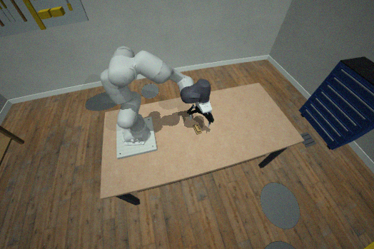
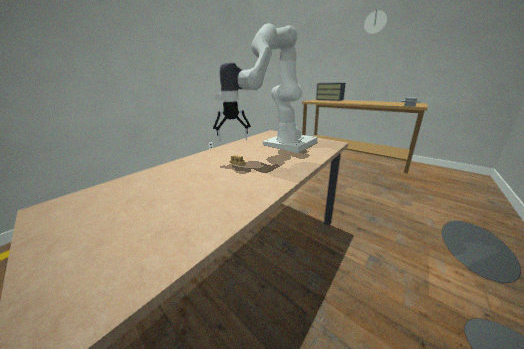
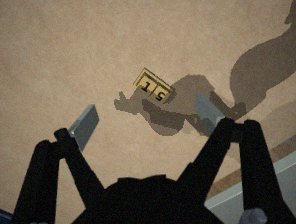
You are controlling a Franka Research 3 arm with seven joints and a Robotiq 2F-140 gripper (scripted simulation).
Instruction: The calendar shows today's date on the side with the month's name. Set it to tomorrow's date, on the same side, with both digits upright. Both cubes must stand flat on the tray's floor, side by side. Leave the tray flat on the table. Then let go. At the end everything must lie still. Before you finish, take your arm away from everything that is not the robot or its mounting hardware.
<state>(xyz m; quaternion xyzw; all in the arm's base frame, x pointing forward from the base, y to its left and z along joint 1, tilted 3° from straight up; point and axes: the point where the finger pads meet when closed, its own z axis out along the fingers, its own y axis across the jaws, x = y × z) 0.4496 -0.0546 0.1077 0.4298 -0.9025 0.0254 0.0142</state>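
The wooden digit cube lies 12 cm below my hand. The rest, counted from my hand: wooden tray 13 cm below, 2 cm to the left.
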